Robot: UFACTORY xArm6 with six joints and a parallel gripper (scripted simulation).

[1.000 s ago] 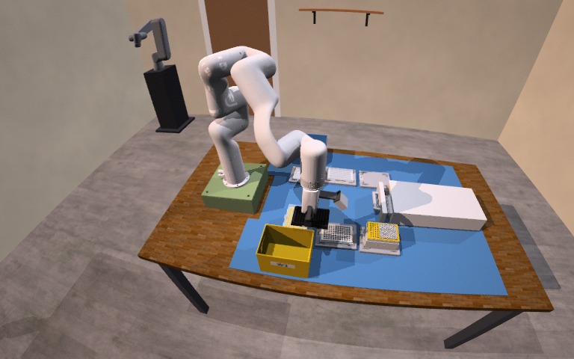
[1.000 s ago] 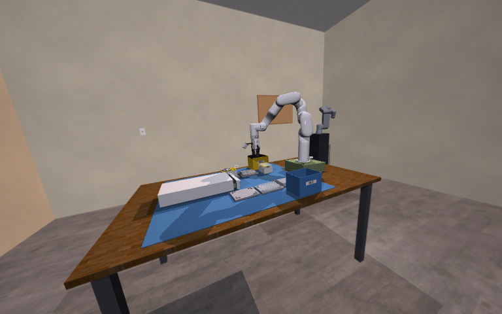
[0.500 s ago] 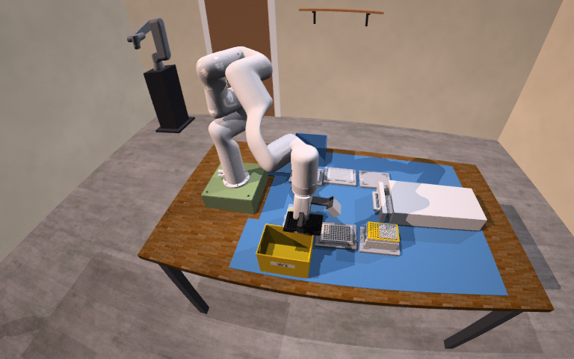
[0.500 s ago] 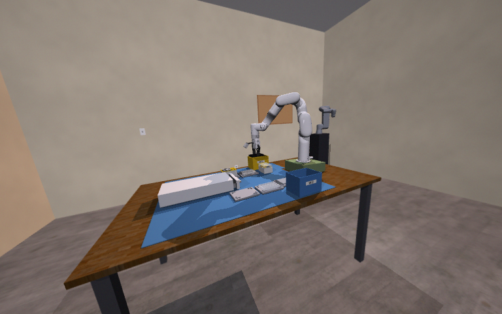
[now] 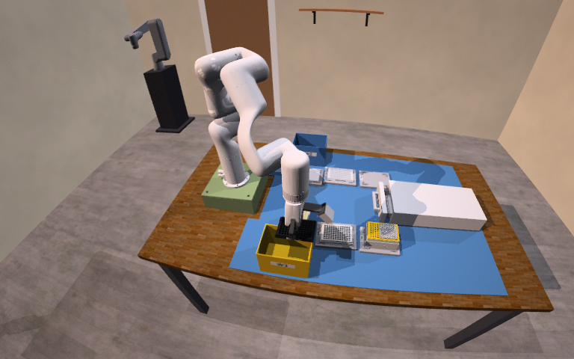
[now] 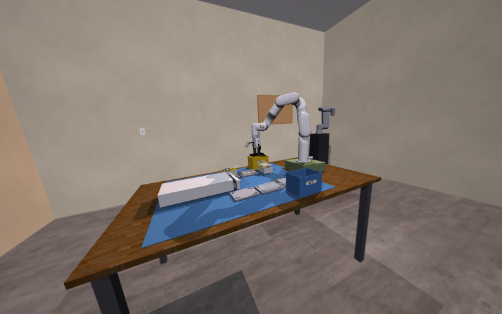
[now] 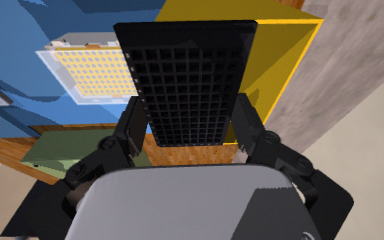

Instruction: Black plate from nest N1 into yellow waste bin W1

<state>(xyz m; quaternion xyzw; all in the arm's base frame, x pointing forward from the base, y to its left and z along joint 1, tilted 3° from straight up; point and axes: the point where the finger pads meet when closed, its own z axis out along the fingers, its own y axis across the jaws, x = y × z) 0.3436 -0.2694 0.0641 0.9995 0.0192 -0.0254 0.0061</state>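
The yellow bin W1 lies 120 mm below my hand, 40 mm to the right of it and 30 mm behind it. Round my hand: black plate 10 mm below; grey work nest 480 mm to the left, 310 mm ahead, 150 mm below; drawer 450 mm ahead, 300 mm to the left, 140 mm below.
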